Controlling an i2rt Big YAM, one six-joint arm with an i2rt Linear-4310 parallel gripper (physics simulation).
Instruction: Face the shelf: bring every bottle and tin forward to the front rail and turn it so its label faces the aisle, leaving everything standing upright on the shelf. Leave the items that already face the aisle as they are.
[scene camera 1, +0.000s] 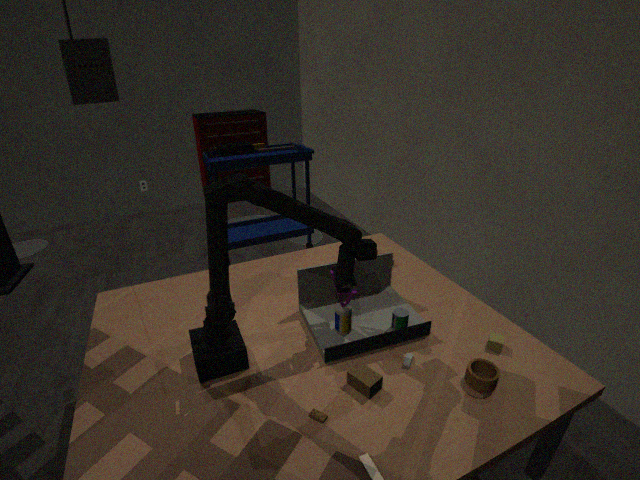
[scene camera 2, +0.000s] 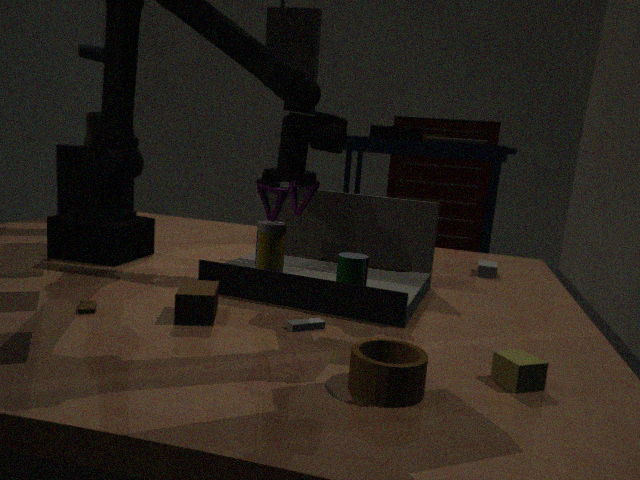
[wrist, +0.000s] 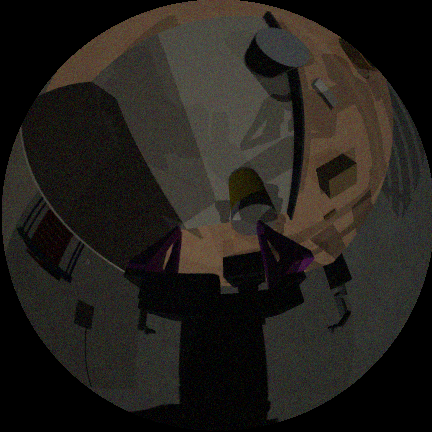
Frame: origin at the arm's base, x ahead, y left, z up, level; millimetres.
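Seen in the pictures: gripper, fingertip midpoint: (scene camera 1: 340, 298) (scene camera 2: 284, 218) (wrist: 217, 226); arm's base, origin of the base link: (scene camera 1: 217, 339) (scene camera 2: 104, 218) (wrist: 246, 279).
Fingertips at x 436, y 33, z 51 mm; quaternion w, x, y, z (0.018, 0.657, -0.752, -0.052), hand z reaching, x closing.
Offsets run from my fingertips to a thing's top centre. "spot": to the spot under its first point.
The shelf {spot: dx +85, dy -139, dz -105 mm} (scene camera 1: 377, 341) (scene camera 2: 310, 297) has a dark front rail and a tall back panel. A taller tin {dx -6, dy -45, dz -6 mm} (scene camera 1: 343, 320) (scene camera 2: 270, 246) (wrist: 245, 190) with yellow and blue on its side stands upright at the left part of the shelf, a little behind the rail. Yellow faces the aisle side in the second scene view, with blue at its left in the first. A shorter green tin {dx +188, dy -100, dz -35 mm} (scene camera 1: 400, 319) (scene camera 2: 352, 269) (wrist: 272, 57) stands upright at the right, close to the rail. My gripper (scene camera 1: 347, 300) (scene camera 2: 284, 217) (wrist: 217, 226) is open and empty, pointing down just above and behind the taller tin's top.
In front of the shelf are a brown block {dx -19, dy -276, dz -90 mm} (scene camera 1: 364, 381) (scene camera 2: 196, 302) (wrist: 337, 175), a small white piece {dx +157, dy -228, dz -128 mm} (scene camera 1: 407, 360) (scene camera 2: 306, 324) (wrist: 325, 92) and a small brown piece {dx -184, dy -341, dz -132 mm} (scene camera 1: 317, 415) (scene camera 2: 86, 306). A wooden ring-shaped bowl {dx +332, dy -377, dz -90 mm} (scene camera 1: 481, 383) (scene camera 2: 387, 382) and a yellow-green block {dx +483, dy -262, dz -102 mm} (scene camera 1: 495, 343) (scene camera 2: 518, 370) stand farther right.
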